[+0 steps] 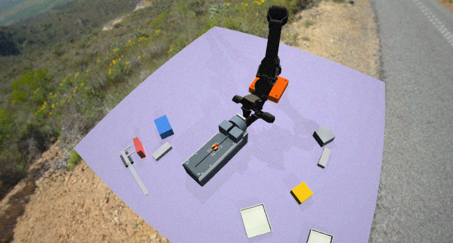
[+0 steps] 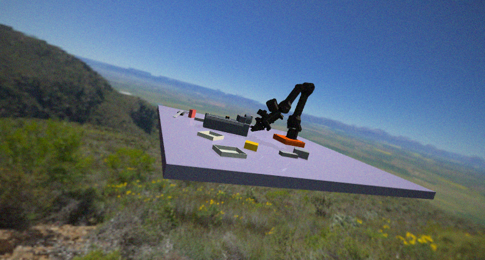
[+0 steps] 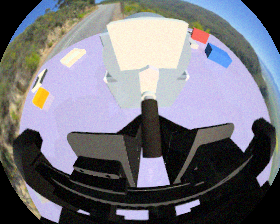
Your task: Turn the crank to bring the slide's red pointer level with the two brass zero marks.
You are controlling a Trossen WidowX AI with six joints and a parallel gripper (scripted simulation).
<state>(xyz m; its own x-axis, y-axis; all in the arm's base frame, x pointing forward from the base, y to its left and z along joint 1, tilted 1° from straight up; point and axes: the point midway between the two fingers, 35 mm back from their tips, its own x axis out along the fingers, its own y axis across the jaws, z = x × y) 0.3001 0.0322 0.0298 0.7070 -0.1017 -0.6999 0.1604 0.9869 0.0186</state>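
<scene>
The dark crank handle lies 2 cm behind my gripper tip and 2 cm above it. Round my gripper tip: red pointer (16 cm ahead, 3 cm to the right, 5 cm above); then yellow block (14 cm ahead, 32 cm to the left, 2 cm below); then blue block (17 cm ahead, 31 cm to the right, 2 cm below).
</scene>
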